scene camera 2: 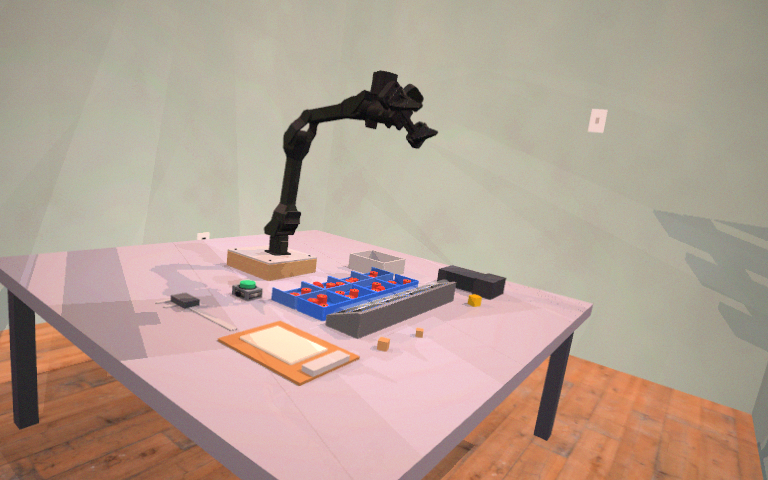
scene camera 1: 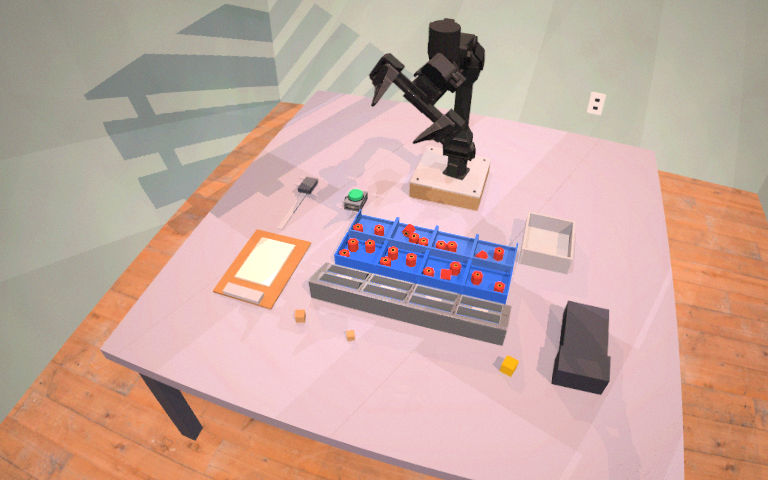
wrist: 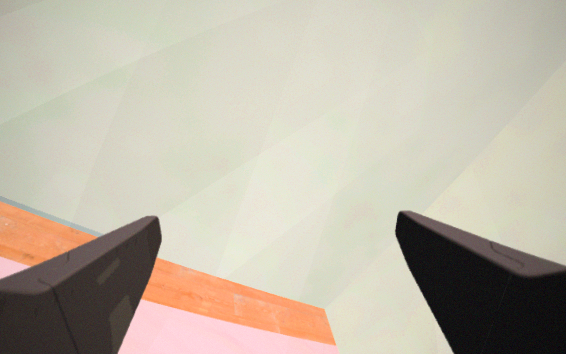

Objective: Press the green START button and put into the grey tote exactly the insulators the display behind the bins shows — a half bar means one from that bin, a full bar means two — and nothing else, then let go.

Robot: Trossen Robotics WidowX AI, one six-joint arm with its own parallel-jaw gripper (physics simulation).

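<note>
My gripper [scene camera 1: 394, 123] [wrist: 280, 225] is open and empty, high above the table on the button's side of the arm's base. The green START button [scene camera 1: 355, 195] [scene camera 2: 247, 284] sits on a small grey housing. The blue bins [scene camera 1: 353, 262] [scene camera 2: 312, 309] form two rows of four and hold red insulators, some upright, some on their sides. The long dark grey display [scene camera 1: 407, 312] [scene camera 2: 396, 314] stands along the bins, with four windows; pale streaks show in them, but I cannot read any bars. The grey tote [scene camera 1: 544, 263] [scene camera 2: 368, 264] stands beside the bins and looks empty in scene camera 1.
A black block [scene camera 1: 583, 345] [scene camera 2: 472, 281] and a yellow cube [scene camera 1: 509, 365] [scene camera 2: 474, 300] lie beyond the display's end. Two small orange cubes [scene camera 1: 300, 315] [scene camera 1: 350, 335] lie in front of it. An orange clipboard [scene camera 1: 299, 249] and a dark gadget [scene camera 1: 307, 184] with a thin strip lie at the side.
</note>
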